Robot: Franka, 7 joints.
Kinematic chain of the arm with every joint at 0, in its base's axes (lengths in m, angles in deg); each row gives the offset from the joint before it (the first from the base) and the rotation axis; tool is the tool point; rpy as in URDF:
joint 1: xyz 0 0 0.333 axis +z
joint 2: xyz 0 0 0 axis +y
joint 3: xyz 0 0 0.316 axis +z
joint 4: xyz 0.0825 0 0 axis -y
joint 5: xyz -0.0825 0 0.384 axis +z
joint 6: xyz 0 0 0 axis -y
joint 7: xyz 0.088 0 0 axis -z
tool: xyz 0 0 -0.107 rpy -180 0 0
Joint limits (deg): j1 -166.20..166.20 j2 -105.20..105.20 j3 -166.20..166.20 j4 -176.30..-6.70 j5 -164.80..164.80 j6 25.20..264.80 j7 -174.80..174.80
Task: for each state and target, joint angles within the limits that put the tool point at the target. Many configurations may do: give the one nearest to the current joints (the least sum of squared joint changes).
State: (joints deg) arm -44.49 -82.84 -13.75 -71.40 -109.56 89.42 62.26
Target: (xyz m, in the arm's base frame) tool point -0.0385 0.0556 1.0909
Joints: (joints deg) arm -47.77 -50.73 9.60 -77.83 -111.41 101.07 62.26
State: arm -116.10 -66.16 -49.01 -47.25 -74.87 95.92 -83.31
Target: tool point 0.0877 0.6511 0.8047
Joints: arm -126.79 -65.37 -45.08 -41.56 -75.64 97.55 -83.31
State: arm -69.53 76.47 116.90 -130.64 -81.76 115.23 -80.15
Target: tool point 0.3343 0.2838 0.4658
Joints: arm -60.67 73.17 116.67 -142.15 -80.52 115.47 -80.15
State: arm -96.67 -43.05 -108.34 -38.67 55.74 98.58 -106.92
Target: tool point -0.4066 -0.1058 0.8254
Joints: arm -79.39 -25.99 -72.42 -72.86 49.55 59.86 -106.92
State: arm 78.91 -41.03 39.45 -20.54 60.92 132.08 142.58
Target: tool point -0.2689 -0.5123 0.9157
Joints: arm 74.26 -46.20 40.48 -6.70 60.08 103.45 142.58
